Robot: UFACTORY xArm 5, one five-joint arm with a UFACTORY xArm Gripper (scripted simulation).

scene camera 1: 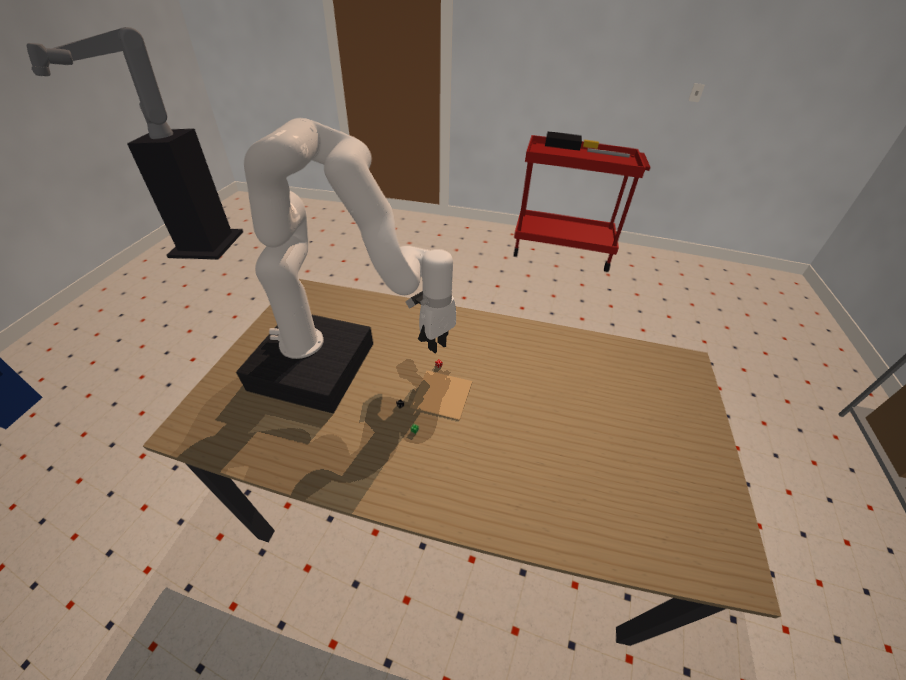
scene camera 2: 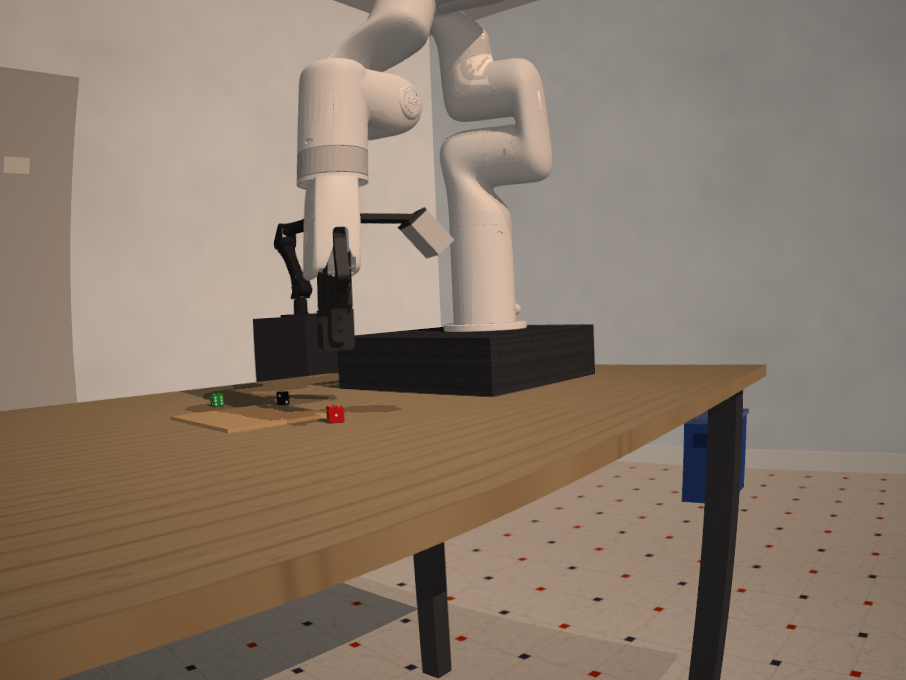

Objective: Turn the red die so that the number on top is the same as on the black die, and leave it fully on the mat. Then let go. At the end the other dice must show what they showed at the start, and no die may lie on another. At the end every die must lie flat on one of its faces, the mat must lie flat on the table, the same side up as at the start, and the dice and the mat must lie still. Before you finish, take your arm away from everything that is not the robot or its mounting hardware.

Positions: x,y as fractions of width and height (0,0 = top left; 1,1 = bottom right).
Labels:
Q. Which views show the tan mat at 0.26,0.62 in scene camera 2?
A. Scene camera 1 and scene camera 2: all of them.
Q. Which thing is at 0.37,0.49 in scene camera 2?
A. My gripper.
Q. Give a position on a tan mat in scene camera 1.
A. At 0.49,0.58

